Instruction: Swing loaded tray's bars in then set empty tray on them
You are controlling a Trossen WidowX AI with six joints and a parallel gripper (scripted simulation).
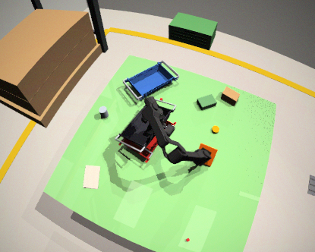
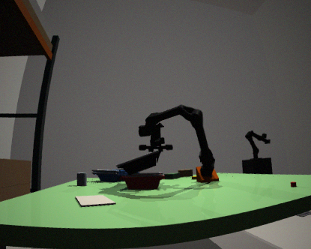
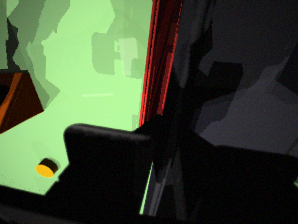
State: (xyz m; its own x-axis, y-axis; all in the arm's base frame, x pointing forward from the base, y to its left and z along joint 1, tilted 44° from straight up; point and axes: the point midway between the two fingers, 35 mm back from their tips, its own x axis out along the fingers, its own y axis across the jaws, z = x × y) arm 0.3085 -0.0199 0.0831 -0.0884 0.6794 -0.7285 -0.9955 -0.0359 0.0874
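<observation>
Now: the black tray 9 cm ahead of my gripper tip and 1 cm above it. Round my gripper tip: yellow disc (28 cm behind, 26 cm to the right, 12 cm below); then grey cylinder (42 cm ahead, 9 cm below, 3 cm to the left); then green block (42 cm to the right, 14 cm behind, 11 cm below).
</observation>
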